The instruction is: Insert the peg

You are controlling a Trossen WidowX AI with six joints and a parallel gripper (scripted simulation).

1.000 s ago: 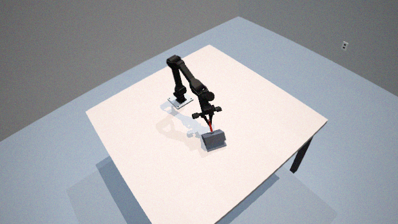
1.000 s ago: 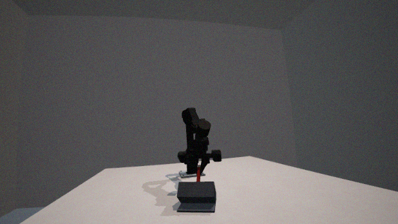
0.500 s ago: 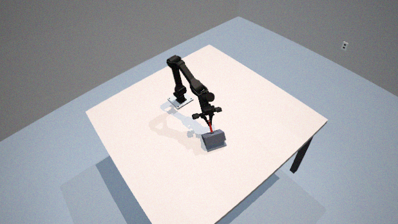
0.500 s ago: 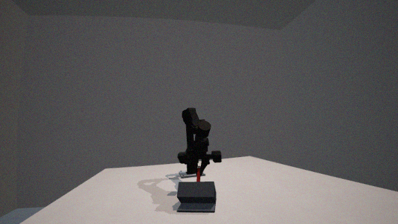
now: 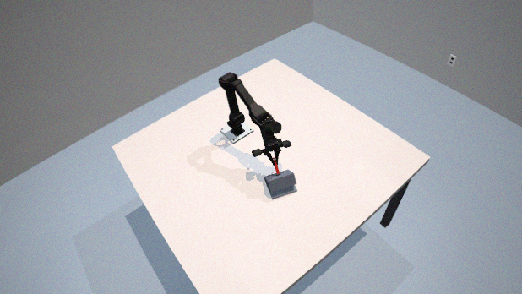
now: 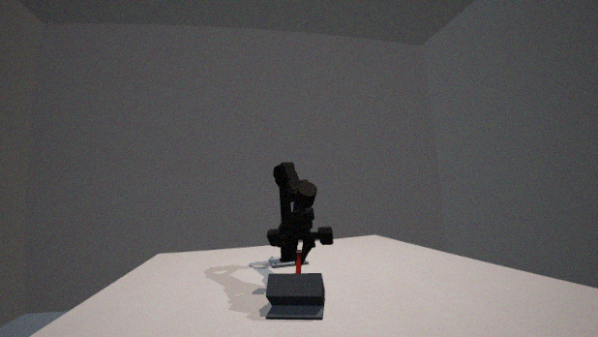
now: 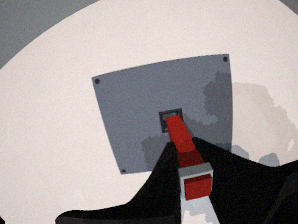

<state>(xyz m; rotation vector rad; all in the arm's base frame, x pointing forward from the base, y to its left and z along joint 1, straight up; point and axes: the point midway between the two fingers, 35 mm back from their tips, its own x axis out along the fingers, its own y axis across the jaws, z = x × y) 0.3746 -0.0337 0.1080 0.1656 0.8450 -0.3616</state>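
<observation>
Now: gripper tip 60 mm above the dark grey sloped panel, 40 mm short of it and 20 mm to the left of it. Also, from my gripper tip: peg: 10 mm behind, 10 mm above.
</observation>
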